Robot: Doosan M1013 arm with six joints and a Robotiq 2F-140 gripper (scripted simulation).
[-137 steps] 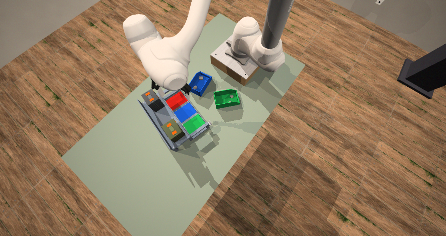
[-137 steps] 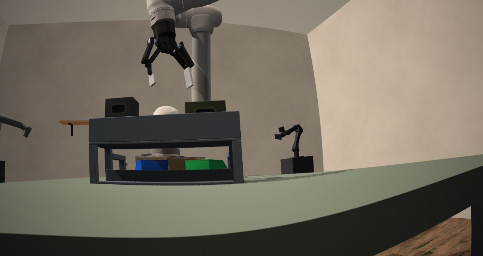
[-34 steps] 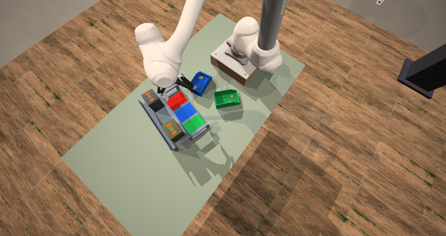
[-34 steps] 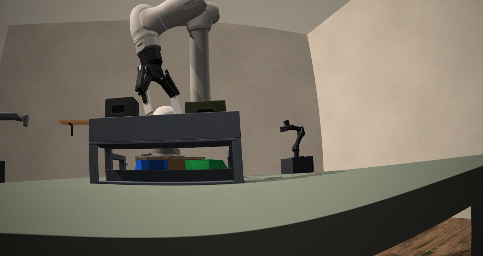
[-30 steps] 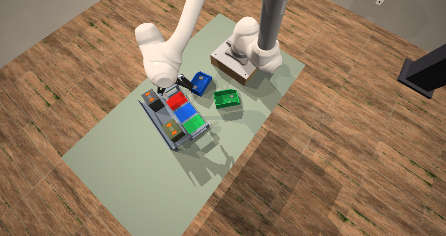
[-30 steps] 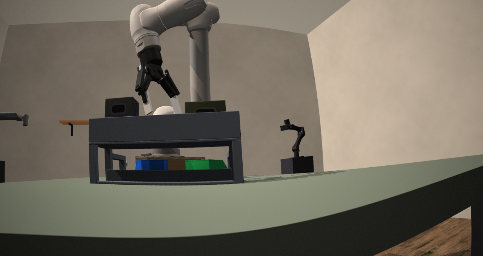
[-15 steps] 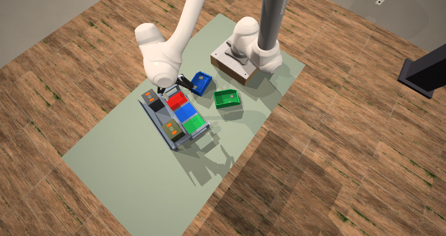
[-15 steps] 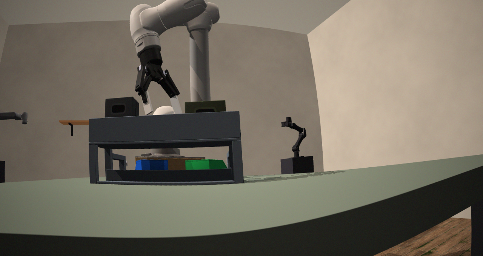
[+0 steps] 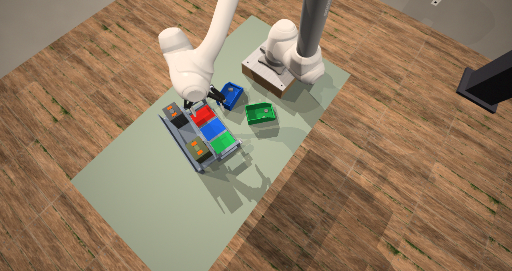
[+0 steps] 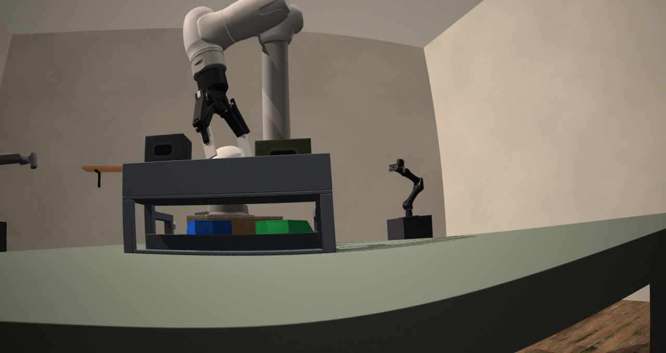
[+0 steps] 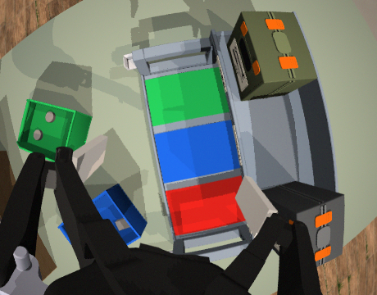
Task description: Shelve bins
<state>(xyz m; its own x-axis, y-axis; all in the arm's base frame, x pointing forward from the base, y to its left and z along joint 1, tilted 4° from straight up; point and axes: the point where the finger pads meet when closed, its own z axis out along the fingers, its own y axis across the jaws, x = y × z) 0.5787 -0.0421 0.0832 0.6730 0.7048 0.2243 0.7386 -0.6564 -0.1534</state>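
Now: hand 220 mm past the green bin, 180 mm to the right of it and 180 mm above it. The rest, counted from my hand: black box (140 mm to the right, 120 mm ahead, 50 mm below); olive box (180 mm ahead, 80 mm to the left, 60 mm below); blue bin (200 mm behind, 180 mm below, 50 mm to the right).
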